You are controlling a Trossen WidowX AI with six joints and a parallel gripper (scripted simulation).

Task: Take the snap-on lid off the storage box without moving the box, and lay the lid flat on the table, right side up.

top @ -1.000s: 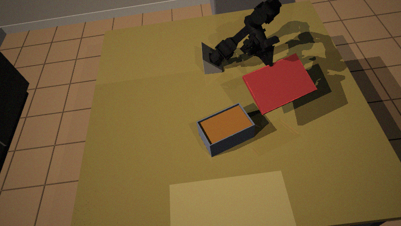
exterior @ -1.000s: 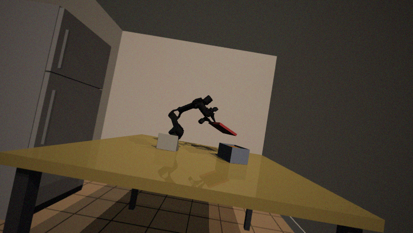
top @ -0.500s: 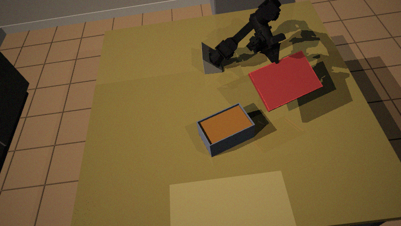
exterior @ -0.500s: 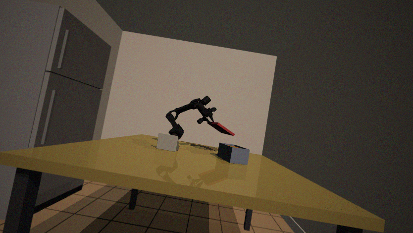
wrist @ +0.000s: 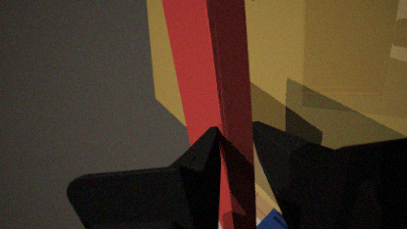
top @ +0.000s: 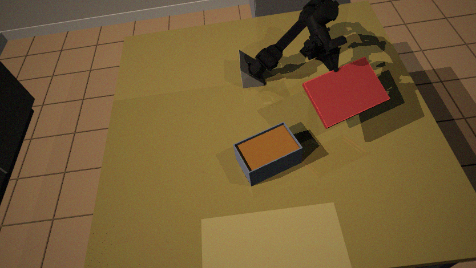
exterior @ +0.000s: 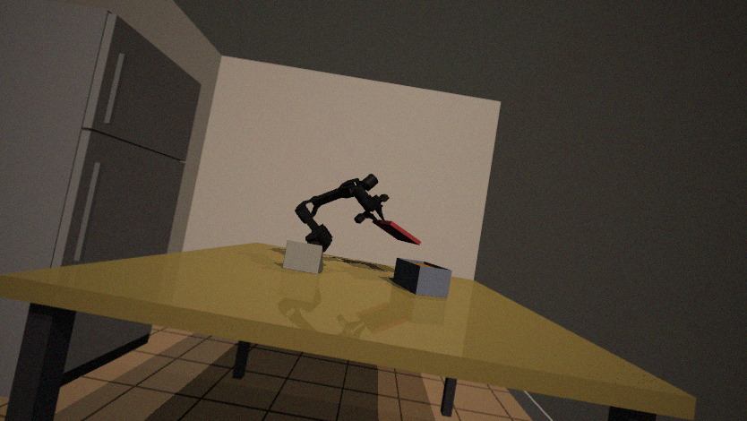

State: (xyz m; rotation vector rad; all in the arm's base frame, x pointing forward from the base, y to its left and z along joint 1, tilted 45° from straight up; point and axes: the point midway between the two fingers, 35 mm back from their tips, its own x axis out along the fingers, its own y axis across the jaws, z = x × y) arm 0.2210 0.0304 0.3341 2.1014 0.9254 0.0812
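My gripper tip is 70 mm short of the red lid, 30 mm to the right of it and 30 mm above it. Also, from my gripper tip: blue-grey storage box (260 mm to the right, 190 mm below, 180 mm ahead).
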